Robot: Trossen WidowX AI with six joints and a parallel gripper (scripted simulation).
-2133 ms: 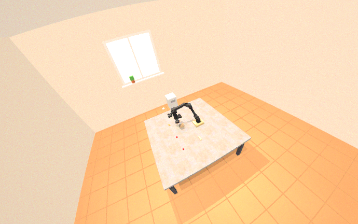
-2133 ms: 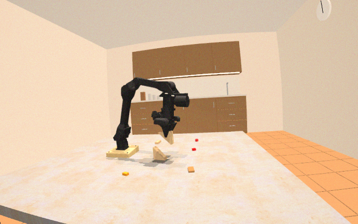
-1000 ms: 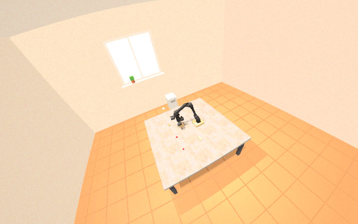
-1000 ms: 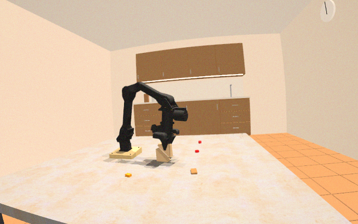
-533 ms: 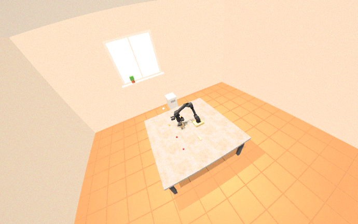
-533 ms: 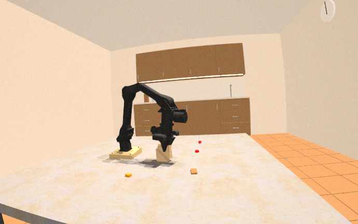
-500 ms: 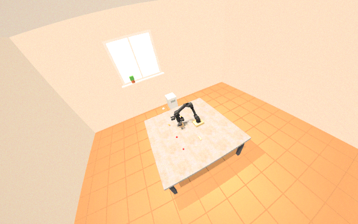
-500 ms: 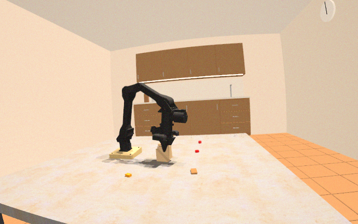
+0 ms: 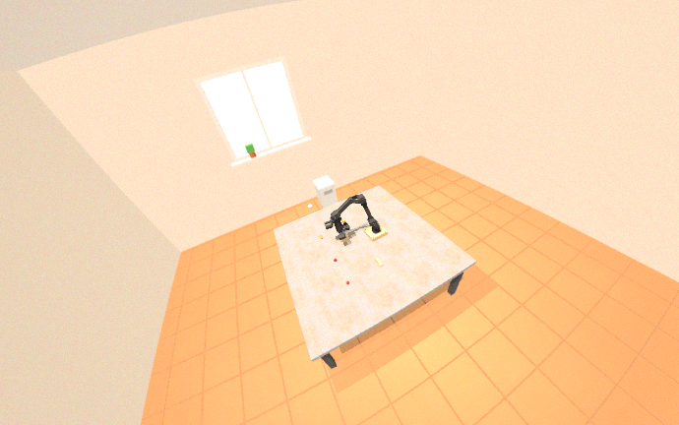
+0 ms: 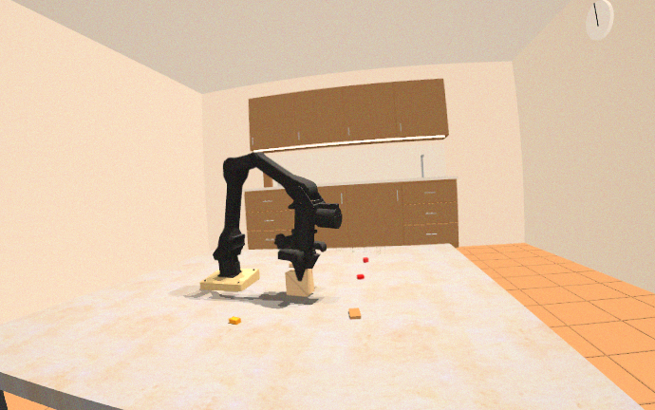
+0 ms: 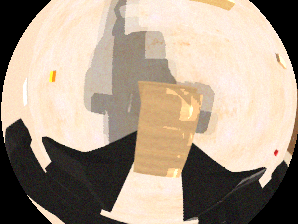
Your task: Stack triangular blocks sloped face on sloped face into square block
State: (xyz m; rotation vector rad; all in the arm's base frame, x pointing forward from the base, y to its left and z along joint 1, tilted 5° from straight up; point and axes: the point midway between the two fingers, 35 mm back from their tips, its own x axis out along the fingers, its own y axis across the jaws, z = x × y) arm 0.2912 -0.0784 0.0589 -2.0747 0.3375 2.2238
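My gripper tip is now 1 cm short of the tan triangular block and 1 cm below it. Also, from my gripper tip: yellow piece 10 cm behind, 23 cm to the right, 4 cm below.
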